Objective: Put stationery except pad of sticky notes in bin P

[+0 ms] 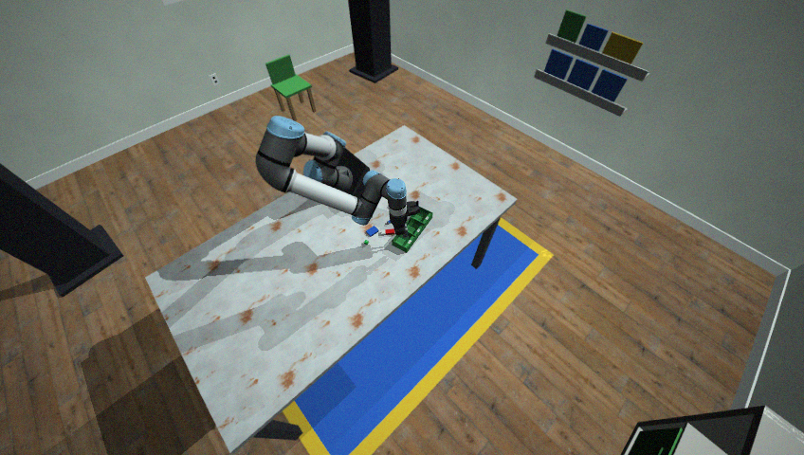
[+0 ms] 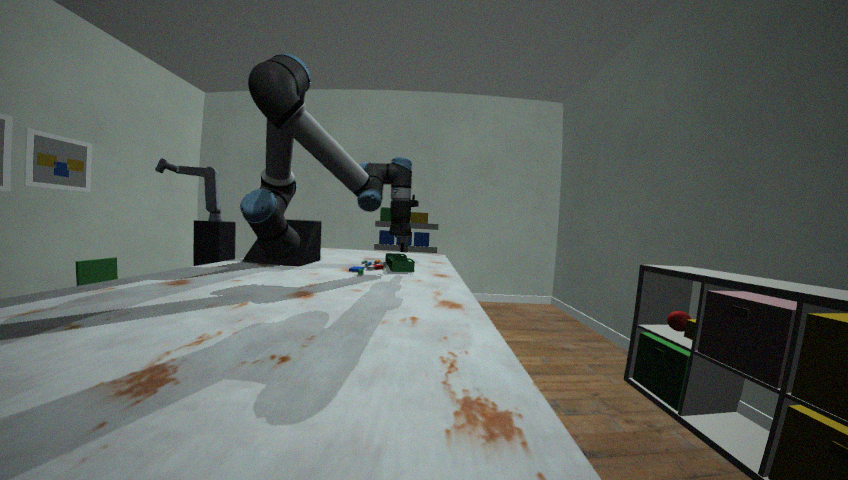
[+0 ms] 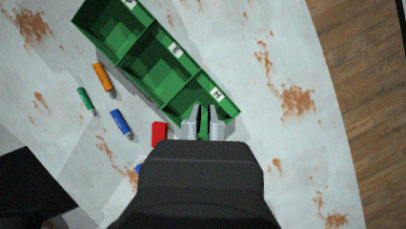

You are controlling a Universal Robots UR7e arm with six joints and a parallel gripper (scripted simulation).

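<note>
Now: hand 80 mm to the right of the green bin, 70 mm above it and 20 mm past it. From my hand the other things lie so: blue marker: 140 mm behind, 80 mm below, 60 mm to the left; then red-and-white eraser: 110 mm behind, 80 mm below, 10 mm to the right; then orange marker: 140 mm to the left, 110 mm behind, 80 mm below.
</note>
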